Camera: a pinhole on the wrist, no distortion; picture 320 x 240 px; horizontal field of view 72.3 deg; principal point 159.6 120.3 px. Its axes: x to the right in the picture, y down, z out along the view. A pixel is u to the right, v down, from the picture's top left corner.
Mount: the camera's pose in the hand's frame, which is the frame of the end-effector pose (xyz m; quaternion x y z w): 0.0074 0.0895 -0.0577 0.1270 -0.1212 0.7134 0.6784
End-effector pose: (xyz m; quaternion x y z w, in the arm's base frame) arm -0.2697 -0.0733 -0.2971 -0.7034 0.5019 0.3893 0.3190
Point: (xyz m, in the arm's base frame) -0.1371 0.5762 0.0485
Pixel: outside the picture
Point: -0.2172 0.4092 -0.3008
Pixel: 119 217
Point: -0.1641 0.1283 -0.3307
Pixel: 44 167
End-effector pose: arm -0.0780 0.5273 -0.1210 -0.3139 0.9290 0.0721 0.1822
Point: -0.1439 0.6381 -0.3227
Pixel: 273 63
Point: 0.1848 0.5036 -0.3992
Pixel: 102 166
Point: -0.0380 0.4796 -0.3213
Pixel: 109 75
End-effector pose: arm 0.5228 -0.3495 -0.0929 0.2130 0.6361 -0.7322 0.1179
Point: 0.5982 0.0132 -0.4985
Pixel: behind the camera
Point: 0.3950 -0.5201 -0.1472
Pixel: 170 25
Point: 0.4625 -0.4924 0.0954
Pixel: 42 170
